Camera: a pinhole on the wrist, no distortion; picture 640 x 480 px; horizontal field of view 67.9 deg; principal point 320.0 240.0 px. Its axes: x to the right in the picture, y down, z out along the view. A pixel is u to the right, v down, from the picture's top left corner.
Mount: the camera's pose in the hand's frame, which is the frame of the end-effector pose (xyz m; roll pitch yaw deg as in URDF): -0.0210 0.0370 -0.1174 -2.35 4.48 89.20
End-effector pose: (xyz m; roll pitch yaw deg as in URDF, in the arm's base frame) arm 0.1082 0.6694 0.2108 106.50 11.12 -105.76
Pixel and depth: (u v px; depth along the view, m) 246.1 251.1 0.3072
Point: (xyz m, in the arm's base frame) -0.0596 0.7670 0.1780
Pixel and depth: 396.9 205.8 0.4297
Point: -0.2136 0.7572 0.2581
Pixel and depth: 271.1 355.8 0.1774
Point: 0.0630 0.7521 0.2394
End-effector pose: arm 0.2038 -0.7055 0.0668 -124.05 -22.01 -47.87
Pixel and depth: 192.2 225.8 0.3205
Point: 0.3507 -0.5900 -0.0329
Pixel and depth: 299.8 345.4 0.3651
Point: 0.3051 -0.5585 -0.1429
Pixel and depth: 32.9 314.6 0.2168
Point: 0.2599 -0.5714 0.0450
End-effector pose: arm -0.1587 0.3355 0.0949 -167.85 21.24 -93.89
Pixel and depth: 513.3 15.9 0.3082
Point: -0.3015 0.3191 -0.1517
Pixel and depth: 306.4 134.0 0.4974
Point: -0.1322 0.4094 -0.2919
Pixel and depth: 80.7 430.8 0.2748
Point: -0.0357 0.5135 0.0142
